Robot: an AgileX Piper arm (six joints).
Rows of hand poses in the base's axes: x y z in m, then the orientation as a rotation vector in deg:
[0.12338, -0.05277, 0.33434, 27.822, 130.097, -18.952]
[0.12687, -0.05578, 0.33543, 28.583, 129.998, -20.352]
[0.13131, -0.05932, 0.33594, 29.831, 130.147, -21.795]
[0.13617, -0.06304, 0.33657, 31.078, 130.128, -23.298]
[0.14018, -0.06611, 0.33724, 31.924, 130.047, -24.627]
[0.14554, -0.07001, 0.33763, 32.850, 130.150, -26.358]
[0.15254, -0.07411, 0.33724, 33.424, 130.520, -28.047]
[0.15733, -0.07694, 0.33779, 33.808, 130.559, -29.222]
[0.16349, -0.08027, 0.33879, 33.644, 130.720, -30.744]
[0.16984, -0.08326, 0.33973, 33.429, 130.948, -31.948]
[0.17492, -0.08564, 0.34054, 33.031, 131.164, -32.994]
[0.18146, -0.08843, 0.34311, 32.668, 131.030, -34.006]
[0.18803, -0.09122, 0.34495, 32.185, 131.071, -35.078]
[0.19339, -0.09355, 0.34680, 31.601, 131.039, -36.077]
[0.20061, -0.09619, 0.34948, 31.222, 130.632, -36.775]
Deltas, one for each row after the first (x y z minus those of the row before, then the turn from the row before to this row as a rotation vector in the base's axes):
[0.00349, -0.00301, 0.00109, -0.721, 0.283, -1.001]
[0.00444, -0.00354, 0.00051, -0.519, 0.561, -1.351]
[0.00486, -0.00372, 0.00063, -0.598, 0.435, -1.375]
[0.00401, -0.00307, 0.00067, -0.626, 0.330, -1.033]
[0.00536, -0.00390, 0.00039, -0.805, 0.637, -1.207]
[0.00700, -0.00410, -0.00039, -0.803, 0.879, -0.926]
[0.00479, -0.00283, 0.00055, -0.627, 0.416, -0.641]
[0.00616, -0.00333, 0.00100, -0.983, 0.642, -0.349]
[0.00635, -0.00299, 0.00094, -0.767, 0.607, -0.214]
[0.00508, -0.00238, 0.00081, -0.723, 0.549, -0.034]
[0.00654, -0.00279, 0.00257, -0.804, 0.222, -0.053]
[0.00657, -0.00279, 0.00184, -0.818, 0.410, 0.013]
[0.00536, -0.00233, 0.00185, -0.825, 0.327, 0.108]
[0.00722, -0.00264, 0.00268, -0.699, -0.119, 0.059]

